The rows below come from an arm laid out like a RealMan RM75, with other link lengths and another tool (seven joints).
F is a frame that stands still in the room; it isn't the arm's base.
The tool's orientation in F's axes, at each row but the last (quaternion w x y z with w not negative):
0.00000, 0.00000, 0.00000, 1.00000
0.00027, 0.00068, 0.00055, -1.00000
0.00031, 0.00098, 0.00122, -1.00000
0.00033, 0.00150, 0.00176, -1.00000
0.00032, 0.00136, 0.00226, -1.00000
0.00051, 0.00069, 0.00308, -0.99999
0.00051, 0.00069, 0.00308, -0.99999
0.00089, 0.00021, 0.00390, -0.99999
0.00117, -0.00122, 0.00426, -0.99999
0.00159, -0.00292, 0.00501, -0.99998
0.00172, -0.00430, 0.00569, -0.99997
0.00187, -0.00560, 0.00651, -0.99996
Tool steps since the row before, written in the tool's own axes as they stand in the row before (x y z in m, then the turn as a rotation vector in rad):
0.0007, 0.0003, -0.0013, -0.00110, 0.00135, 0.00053
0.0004, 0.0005, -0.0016, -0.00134, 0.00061, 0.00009
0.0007, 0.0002, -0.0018, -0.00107, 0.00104, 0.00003
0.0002, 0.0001, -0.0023, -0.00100, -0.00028, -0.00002
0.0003, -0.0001, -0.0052, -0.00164, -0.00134, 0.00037
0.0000, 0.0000, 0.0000, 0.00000, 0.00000, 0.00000
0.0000, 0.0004, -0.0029, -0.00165, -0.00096, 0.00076
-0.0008, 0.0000, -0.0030, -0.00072, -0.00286, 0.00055
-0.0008, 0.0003, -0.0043, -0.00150, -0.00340, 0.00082
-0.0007, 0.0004, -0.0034, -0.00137, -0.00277, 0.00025
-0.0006, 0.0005, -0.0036, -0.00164, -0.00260, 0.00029
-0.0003, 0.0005, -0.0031, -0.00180, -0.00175, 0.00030
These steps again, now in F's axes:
-0.0007, -0.0003, -0.0013, 0.00110, -0.00135, 0.00053
-0.0004, -0.0005, -0.0016, 0.00134, -0.00061, 0.00009
-0.0007, -0.0002, -0.0018, 0.00107, -0.00104, 0.00003
-0.0002, -0.0001, -0.0023, 0.00100, 0.00028, -0.00002
-0.0003, 0.0001, -0.0052, 0.00164, 0.00134, 0.00038
0.0000, 0.0000, 0.0000, 0.00000, 0.00000, 0.00000
0.0000, -0.0004, -0.0029, 0.00165, 0.00096, 0.00077
0.0008, 0.0000, -0.0030, 0.00071, 0.00286, 0.00057
0.0008, -0.0003, -0.0043, 0.00149, 0.00340, 0.00085
0.0007, -0.0004, -0.0034, 0.00136, 0.00277, 0.00027
0.0006, -0.0005, -0.0036, 0.00163, 0.00260, 0.00031
0.0003, -0.0005, -0.0031, 0.00180, 0.00175, 0.00030

